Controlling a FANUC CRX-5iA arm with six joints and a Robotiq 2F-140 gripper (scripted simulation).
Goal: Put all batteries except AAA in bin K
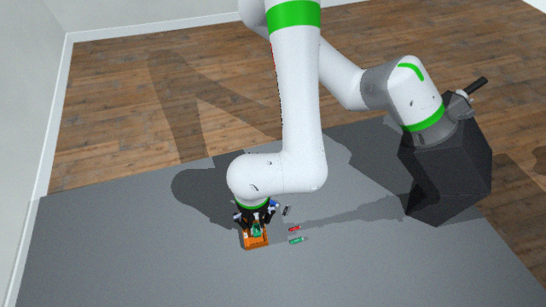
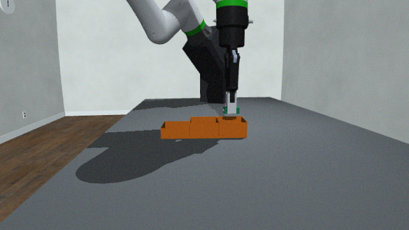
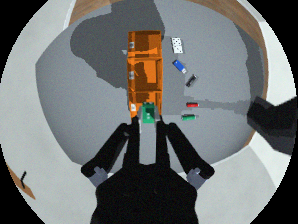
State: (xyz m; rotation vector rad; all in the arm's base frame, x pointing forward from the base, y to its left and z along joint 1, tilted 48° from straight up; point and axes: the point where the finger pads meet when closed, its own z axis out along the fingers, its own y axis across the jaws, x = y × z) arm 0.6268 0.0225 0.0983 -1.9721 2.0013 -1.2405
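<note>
Now: the green battery 13 cm behind my hand, 8 cm to the left of it and 9 cm below it. From my hand the other things lie so: red battery 14 cm behind, 4 cm to the left, 9 cm below; green block 1 cm to the right, 3 cm below; blue-and-white item 11 cm behind, 9 cm to the right, 10 cm below.
</note>
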